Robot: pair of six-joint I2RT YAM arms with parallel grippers.
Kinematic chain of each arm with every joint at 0, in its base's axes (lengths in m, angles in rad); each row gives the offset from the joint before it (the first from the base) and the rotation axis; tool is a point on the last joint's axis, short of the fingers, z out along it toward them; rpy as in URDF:
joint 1: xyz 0 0 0.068 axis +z
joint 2: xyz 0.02 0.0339 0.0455 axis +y
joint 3: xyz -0.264 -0.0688 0 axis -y
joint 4: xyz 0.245 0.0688 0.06 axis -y
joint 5: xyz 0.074 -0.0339 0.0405 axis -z
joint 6: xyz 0.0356 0 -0.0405 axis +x
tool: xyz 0 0 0 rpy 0 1.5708 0
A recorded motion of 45 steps. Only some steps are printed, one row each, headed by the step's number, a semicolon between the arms.
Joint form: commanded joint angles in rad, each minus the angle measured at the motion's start. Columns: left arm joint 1, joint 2, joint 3, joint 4, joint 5, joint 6; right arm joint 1, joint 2, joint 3, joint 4, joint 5, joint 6.
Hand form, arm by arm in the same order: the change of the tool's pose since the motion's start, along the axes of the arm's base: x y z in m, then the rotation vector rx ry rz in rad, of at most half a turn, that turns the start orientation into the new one. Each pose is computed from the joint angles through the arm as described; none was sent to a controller.
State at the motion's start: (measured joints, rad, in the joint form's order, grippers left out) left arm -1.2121 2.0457 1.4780 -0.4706 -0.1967 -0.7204; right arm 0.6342 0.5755 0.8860 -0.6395 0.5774 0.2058
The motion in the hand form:
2: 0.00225 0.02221 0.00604 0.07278 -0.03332 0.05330; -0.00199 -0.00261 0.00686 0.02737 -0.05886 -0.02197
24: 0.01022 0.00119 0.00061 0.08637 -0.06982 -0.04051; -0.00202 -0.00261 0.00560 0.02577 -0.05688 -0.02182
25: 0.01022 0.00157 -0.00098 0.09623 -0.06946 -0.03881; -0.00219 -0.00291 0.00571 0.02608 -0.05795 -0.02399
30: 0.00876 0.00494 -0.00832 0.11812 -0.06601 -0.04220; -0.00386 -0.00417 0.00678 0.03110 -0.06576 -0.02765
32: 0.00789 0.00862 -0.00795 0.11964 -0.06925 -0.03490; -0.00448 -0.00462 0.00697 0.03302 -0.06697 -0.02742
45: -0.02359 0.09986 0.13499 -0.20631 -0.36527 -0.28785; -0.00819 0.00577 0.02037 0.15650 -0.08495 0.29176
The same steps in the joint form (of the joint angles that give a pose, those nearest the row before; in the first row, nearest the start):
2: 0.0183 -0.0614 -0.0549 -0.0632 -0.0671 -0.0031; -0.0024 -0.0168 0.0007 0.0505 0.0224 -0.0078
24: 0.0185 0.0196 0.0381 -0.0515 -0.0546 0.1013; -0.0022 -0.0190 -0.0040 0.0505 0.0225 -0.0079
25: 0.0185 0.0230 0.0384 -0.0576 -0.0587 0.1012; -0.0032 -0.0200 -0.0039 0.0505 0.0238 -0.0079
30: 0.0179 0.0246 0.0144 -0.0525 -0.0624 0.1054; -0.0022 -0.0276 -0.0027 0.0505 0.0283 -0.0072
32: 0.0187 0.0111 -0.0048 -0.0477 -0.0688 0.1013; -0.0023 -0.0304 -0.0024 0.0490 0.0277 -0.0063
45: 0.0417 -0.5771 -0.2646 0.0984 0.0270 0.4257; -0.0029 -0.0297 0.0247 0.1074 -0.3040 0.0014

